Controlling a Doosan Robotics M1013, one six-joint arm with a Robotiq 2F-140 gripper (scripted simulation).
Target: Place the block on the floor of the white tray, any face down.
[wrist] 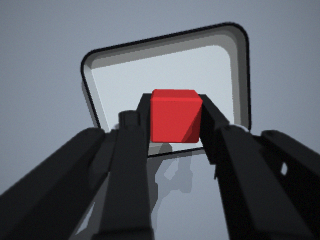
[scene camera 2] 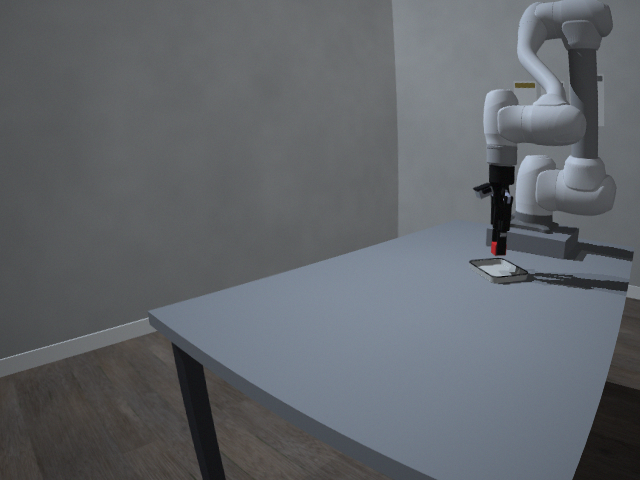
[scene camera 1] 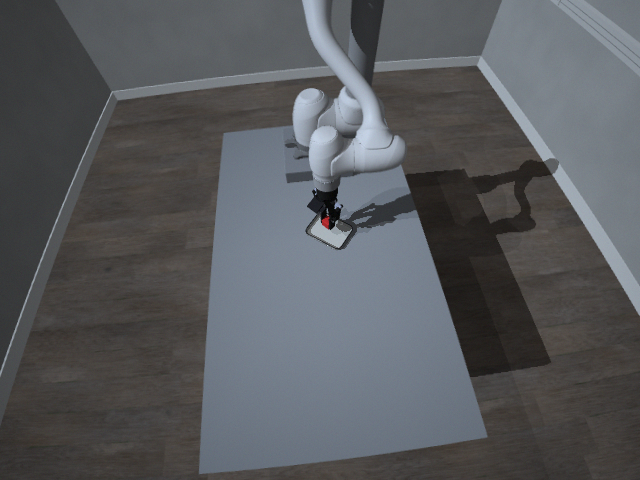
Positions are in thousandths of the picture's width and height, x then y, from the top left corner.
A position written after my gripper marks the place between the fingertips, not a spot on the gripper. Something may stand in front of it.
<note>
In view: my gripper (scene camera 2: 779, 526), a red block (wrist: 548, 477) and a white tray (scene camera 1: 524, 495).
The white tray also shows in the wrist view (wrist: 670, 252). My gripper also shows in the wrist view (wrist: 542, 452).
</note>
